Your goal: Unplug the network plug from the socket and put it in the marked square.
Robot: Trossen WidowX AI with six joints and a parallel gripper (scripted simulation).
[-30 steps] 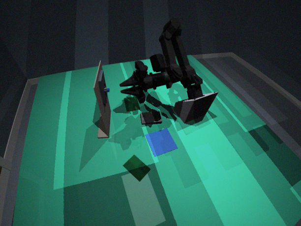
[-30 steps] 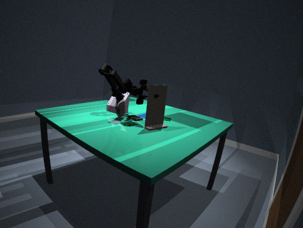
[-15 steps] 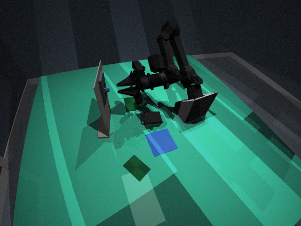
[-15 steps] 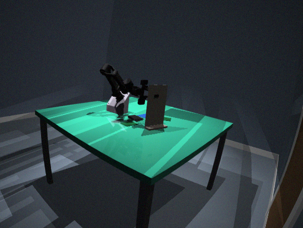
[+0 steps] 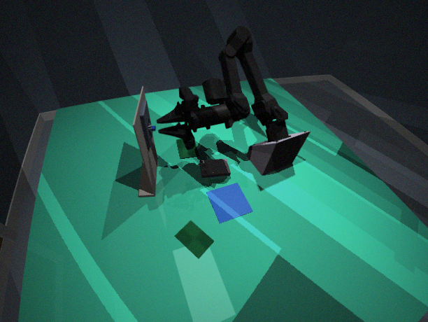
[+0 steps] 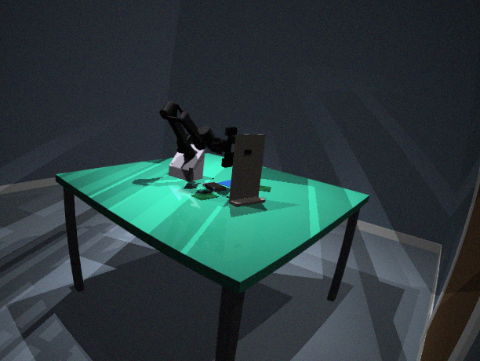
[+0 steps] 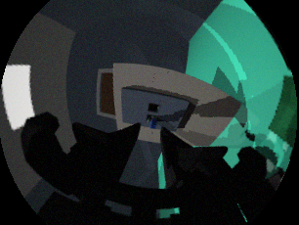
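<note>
The blue marked square is 22 cm below my gripper tip, 19 cm behind it and 15 cm to the left of it. From my gripper tip the other things lie so: upright panel 9 cm below, 4 cm ahead, 1 cm to the right; flat grey plate 22 cm below, 18 cm behind, 1 cm to the left.
</note>
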